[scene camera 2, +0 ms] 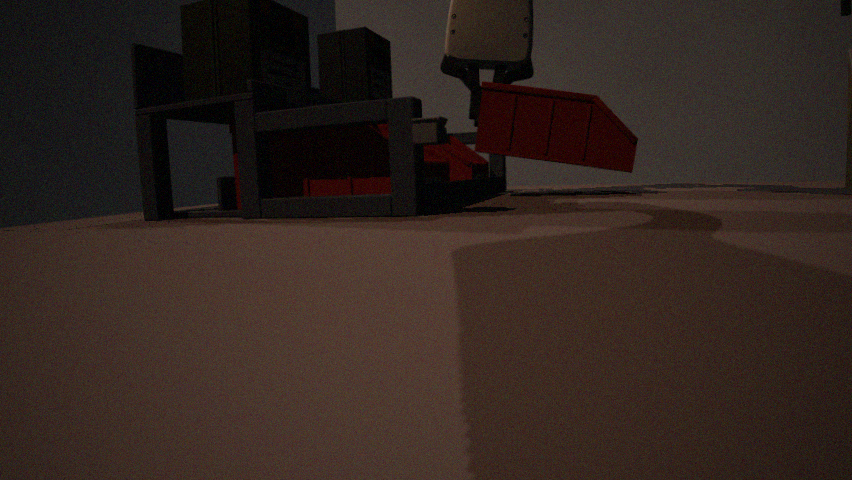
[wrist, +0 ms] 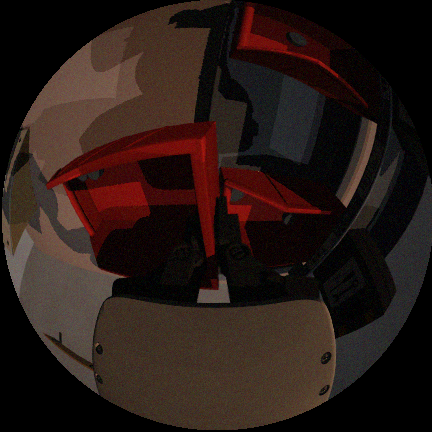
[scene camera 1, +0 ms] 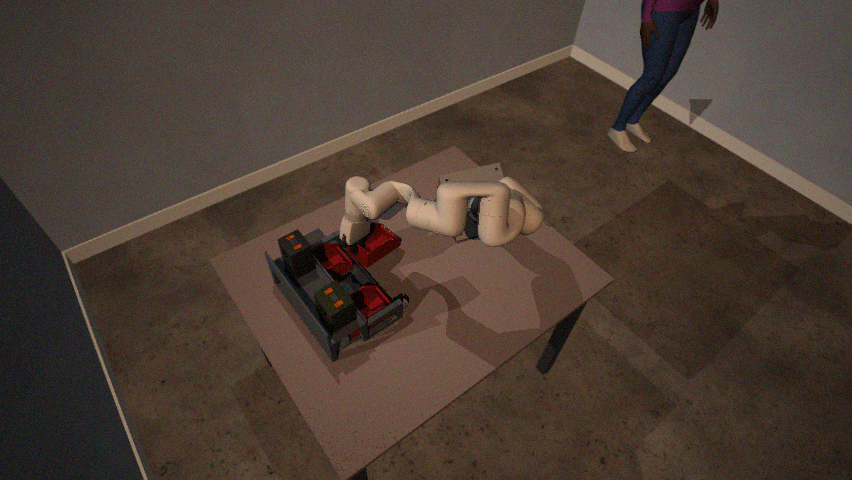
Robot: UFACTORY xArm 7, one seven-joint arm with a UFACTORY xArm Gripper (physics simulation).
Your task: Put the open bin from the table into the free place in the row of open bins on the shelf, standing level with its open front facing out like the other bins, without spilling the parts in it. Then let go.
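Places are measured from the arm's base along level axes (x left, y ahead, z down), in metres.
Where they show: gripper, fingertip midpoint: (wrist: 213, 211) (scene camera 1: 354, 251).
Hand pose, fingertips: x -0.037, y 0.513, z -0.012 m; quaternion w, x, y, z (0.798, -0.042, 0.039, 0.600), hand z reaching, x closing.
Things, the pixels of their top centre, and the offset from my fingertips.
- black case, middle of its top: (scene camera 2: 354, 36) (wrist: 368, 317) (scene camera 1: 294, 241) dx -0.025, dy +0.187, dz -0.141 m
- dark green case, middle of its top: (scene camera 2: 247, 9) (scene camera 1: 333, 297) dx +0.205, dy +0.168, dz -0.116 m
The open red bin (scene camera 1: 381, 241) (scene camera 2: 554, 128) (wrist: 120, 195) hangs a little above the table beside the shelf, its open front away from it and tipped lower than its back. A grey part shows inside; much of the inside is dark. My gripper (scene camera 1: 355, 245) (scene camera 2: 478, 108) (wrist: 213, 211) is shut on the bin's back wall, one finger inside and one outside. The grey shelf (scene camera 1: 307, 319) (scene camera 2: 402, 155) holds one red bin (scene camera 1: 333, 257) (wrist: 277, 190) next to my gripper and another red bin (scene camera 1: 372, 298) (wrist: 300, 50) at its other end. The free place lies between them.
A black case (scene camera 1: 293, 250) (scene camera 2: 357, 65) (wrist: 355, 280) and a dark green case (scene camera 1: 335, 307) (scene camera 2: 244, 53) with orange latches stand on the shelf's upper level. The shelf's front rail runs close beside the held bin. A person (scene camera 1: 661, 65) is beyond the table.
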